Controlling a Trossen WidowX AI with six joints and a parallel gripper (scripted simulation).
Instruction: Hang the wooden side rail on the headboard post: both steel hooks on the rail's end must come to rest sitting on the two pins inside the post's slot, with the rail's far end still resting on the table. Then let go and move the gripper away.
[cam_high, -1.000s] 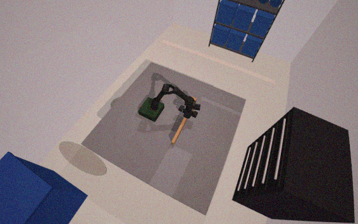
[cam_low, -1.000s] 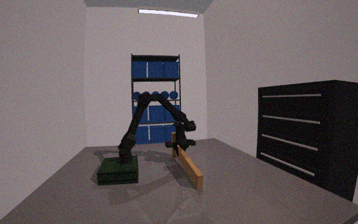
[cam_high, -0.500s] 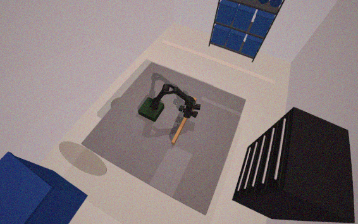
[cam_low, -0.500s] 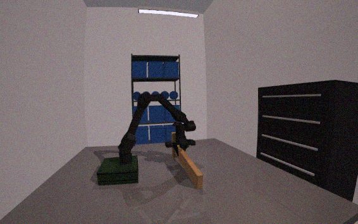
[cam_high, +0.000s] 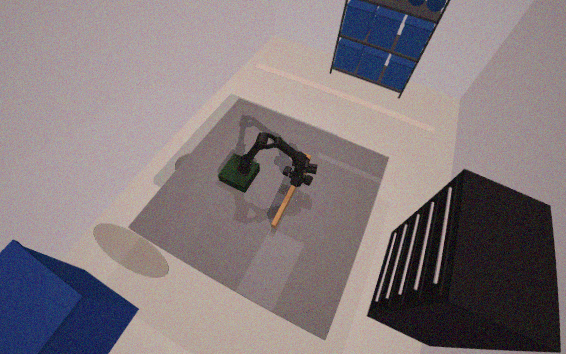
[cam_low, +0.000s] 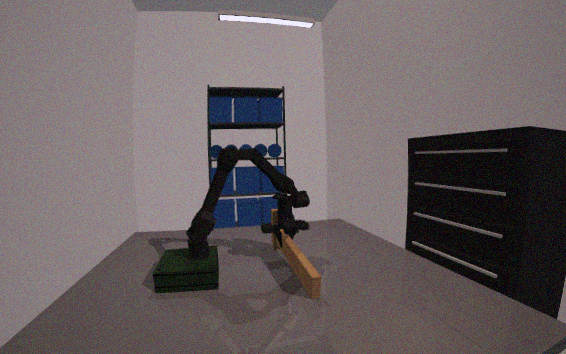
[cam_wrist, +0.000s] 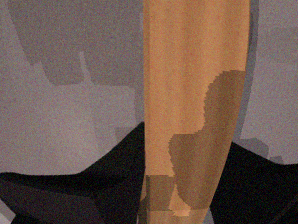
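Now: the headboard post 12 cm to the left of my gripper tip, 4 cm above it and 1 cm ahead of it.
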